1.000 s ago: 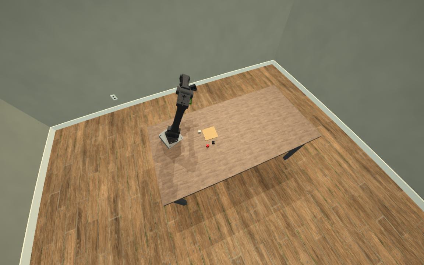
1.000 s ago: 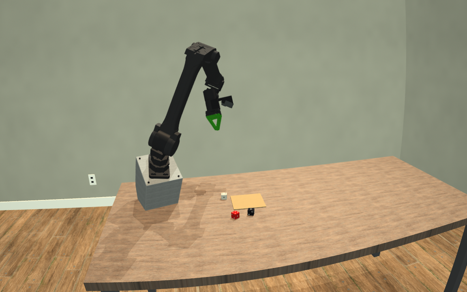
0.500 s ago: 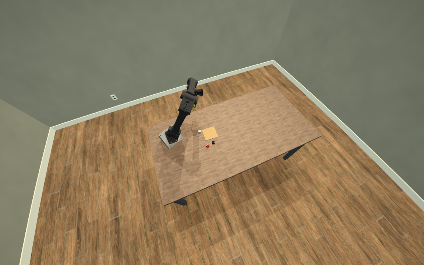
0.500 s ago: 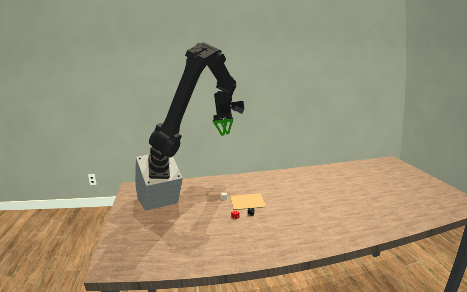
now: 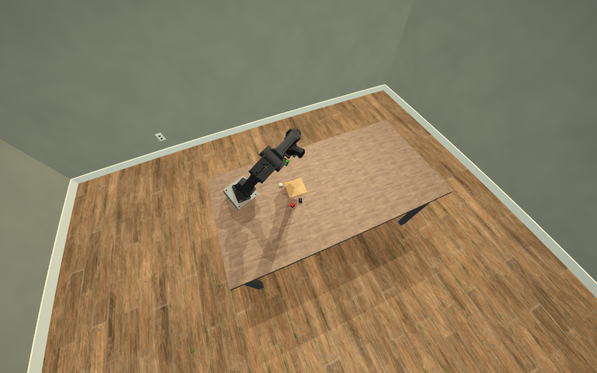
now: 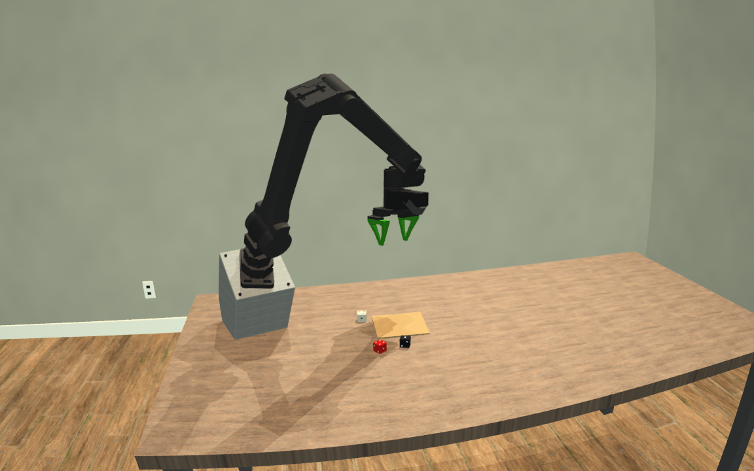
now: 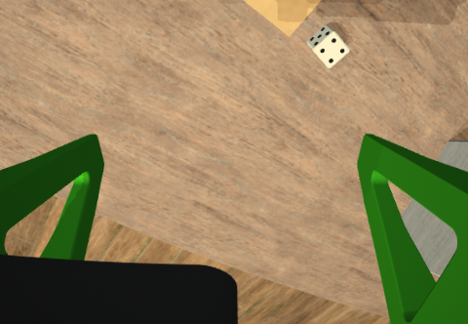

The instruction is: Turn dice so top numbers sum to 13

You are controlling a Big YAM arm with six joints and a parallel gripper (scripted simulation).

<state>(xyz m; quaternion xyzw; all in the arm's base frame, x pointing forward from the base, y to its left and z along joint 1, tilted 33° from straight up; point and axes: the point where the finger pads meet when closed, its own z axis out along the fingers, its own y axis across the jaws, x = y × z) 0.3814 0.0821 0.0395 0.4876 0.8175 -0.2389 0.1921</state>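
My gripper is now 5 cm past the black die, 21 cm to the left of it and 21 cm above it. The rest, counted from my hand: tan mat (2 cm behind, 9 cm to the right, 22 cm below); white die (11 cm behind, 2 cm to the right, 21 cm below); red die (11 cm behind, 22 cm to the right, 21 cm below).
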